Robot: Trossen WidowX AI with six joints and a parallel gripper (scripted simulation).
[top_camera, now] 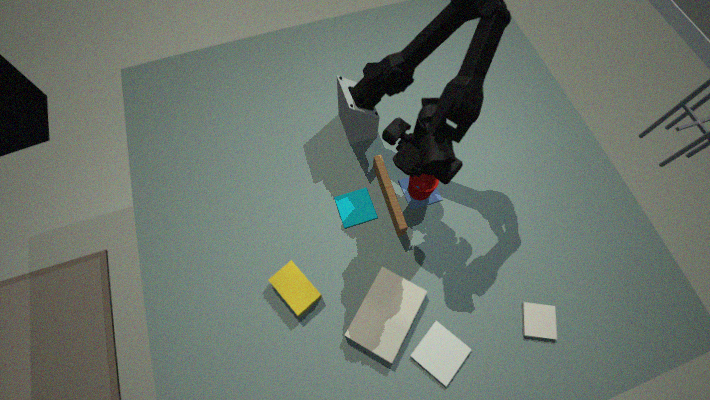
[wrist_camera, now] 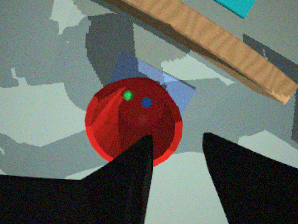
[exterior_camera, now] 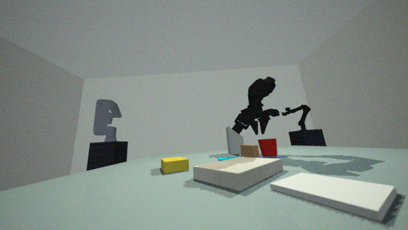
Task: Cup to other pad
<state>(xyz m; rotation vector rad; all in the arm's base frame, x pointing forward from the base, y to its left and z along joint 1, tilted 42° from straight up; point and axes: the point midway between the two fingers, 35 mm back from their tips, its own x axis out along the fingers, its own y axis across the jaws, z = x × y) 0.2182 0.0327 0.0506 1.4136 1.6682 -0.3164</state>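
Right now the red cup is 30 mm ahead of my gripper tip, 10 mm to the left of it and 60 mm below it. From my gripper tip the other things lie so: blue marble (20 mm ahead, 10 mm to the left, 80 mm below); tan wooden bar (20 mm ahead, 70 mm to the right, 80 mm below); green marble (40 mm ahead, 10 mm to the left, 80 mm below).
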